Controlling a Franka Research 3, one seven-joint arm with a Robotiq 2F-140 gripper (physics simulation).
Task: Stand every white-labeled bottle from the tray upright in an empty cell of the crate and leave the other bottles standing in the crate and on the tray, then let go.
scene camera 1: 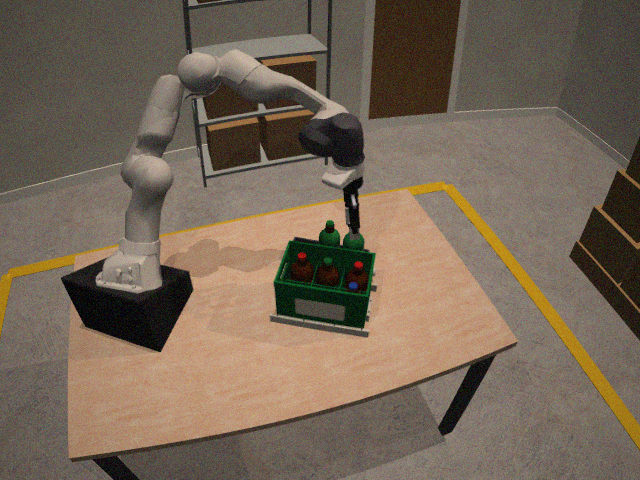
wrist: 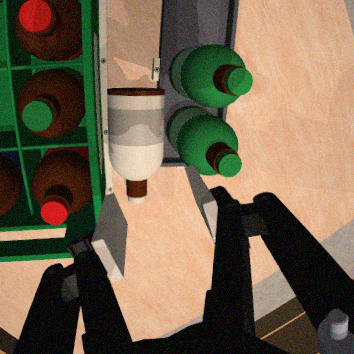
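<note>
A white-labeled bottle (wrist: 136, 132) lies on its side between the green crate (scene camera 1: 284, 299) (wrist: 94, 175) and the grey tray (scene camera 1: 305, 240) (wrist: 200, 20), its neck toward my gripper; in the scene view it does not show. My gripper (scene camera 1: 354, 232) (wrist: 154, 196) is open and empty, its fingers above and to either side of the bottle's neck end. Two green bottles (scene camera 1: 329, 237) (wrist: 212, 75) stand upright on the tray. Brown bottles with red (scene camera 1: 301, 268) (wrist: 65, 175) and green caps (scene camera 1: 327, 262) (wrist: 37, 115) and a blue-capped bottle (scene camera 1: 353, 285) stand in the crate.
A pale rail (scene camera 1: 320, 325) (wrist: 104, 80) runs along the crate's base. The robot's black base block (scene camera 1: 129, 315) is at the left of the wooden table (scene camera 1: 232, 387). A shelf unit (scene camera 1: 258, 47) with boxes stands behind the table, and stacked boxes (scene camera 1: 610, 248) stand at the right.
</note>
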